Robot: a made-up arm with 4 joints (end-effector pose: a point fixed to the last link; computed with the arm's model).
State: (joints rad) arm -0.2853 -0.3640 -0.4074 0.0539
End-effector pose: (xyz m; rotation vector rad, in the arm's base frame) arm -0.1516 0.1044 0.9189 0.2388 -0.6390 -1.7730
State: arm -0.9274 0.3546 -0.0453 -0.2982
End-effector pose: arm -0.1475 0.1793 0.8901 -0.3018 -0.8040 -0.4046
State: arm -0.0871 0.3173 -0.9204 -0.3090
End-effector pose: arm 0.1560 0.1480 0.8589 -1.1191 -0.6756 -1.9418
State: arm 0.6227 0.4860 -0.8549 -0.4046
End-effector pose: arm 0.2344 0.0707 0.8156 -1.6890 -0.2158 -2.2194
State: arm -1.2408 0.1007 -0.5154 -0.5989
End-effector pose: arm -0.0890 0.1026 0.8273 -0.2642 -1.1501 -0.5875
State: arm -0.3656 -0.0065 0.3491 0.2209
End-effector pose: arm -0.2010 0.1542 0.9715 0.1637 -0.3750 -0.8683
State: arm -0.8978 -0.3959 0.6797 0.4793
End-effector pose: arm -0.2783 -0.1678 0.8979 0.6460 -0.1611 -0.0816
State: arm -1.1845 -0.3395 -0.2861 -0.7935
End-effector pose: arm -0.1504 -0.0053 0.7778 0.1060 -1.2501 -0.6990
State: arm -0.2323 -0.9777 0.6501 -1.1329
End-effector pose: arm -0.2955 0.2154 0.4999 0.1406 -2.2724 -1.0190
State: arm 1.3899 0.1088 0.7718 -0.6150
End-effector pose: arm 0.2217 0.4050 0.8537 -0.9617 -0.7744 -1.7992
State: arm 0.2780 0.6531 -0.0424 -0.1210
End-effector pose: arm 0.1971 0.2867 0.8914 -0.8480 -0.2206 -1.4639
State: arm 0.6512 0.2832 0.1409 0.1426
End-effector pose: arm 0.1348 0.2660 0.9754 -0.3637 -0.2407 -1.9773
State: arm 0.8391 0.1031 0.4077 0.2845
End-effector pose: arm 0.0781 0.3137 0.9938 -0.0651 -0.3068 -1.9989
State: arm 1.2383 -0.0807 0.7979 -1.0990
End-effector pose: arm 0.1381 0.4419 0.7171 -1.3498 -1.2698 -1.3663
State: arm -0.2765 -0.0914 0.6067 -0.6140
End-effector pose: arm -0.3052 0.1948 0.8076 -0.0469 -1.2022 -0.5552
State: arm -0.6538 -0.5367 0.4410 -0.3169
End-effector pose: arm -0.3644 0.0078 0.7607 0.5331 -1.0808 -0.6260
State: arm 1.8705 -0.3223 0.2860 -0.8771
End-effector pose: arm 0.3526 0.2405 0.7276 1.9224 0.7022 2.2365
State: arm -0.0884 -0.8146 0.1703 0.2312
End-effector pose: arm -0.3609 0.1584 0.7783 0.8164 -0.8709 -1.4103
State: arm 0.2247 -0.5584 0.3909 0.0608
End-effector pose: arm -0.2754 0.3178 0.8177 0.3333 -1.0056 -1.4623
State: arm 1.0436 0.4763 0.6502 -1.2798
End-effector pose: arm 0.1312 0.3416 0.7906 -1.2731 -0.8616 -1.0093
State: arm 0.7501 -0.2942 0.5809 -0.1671
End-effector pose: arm -0.0618 0.4555 0.8414 -0.2524 -1.0315 -1.6767
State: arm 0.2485 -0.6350 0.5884 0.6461
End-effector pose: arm -0.3386 0.2523 0.8356 0.7525 -0.5767 -1.2303
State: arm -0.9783 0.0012 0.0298 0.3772
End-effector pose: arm -0.1375 0.0190 0.9913 0.2465 -0.1864 -0.6026
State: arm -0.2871 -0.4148 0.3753 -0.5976
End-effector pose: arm -0.3058 0.1917 0.7510 0.0619 -1.3613 -0.9355
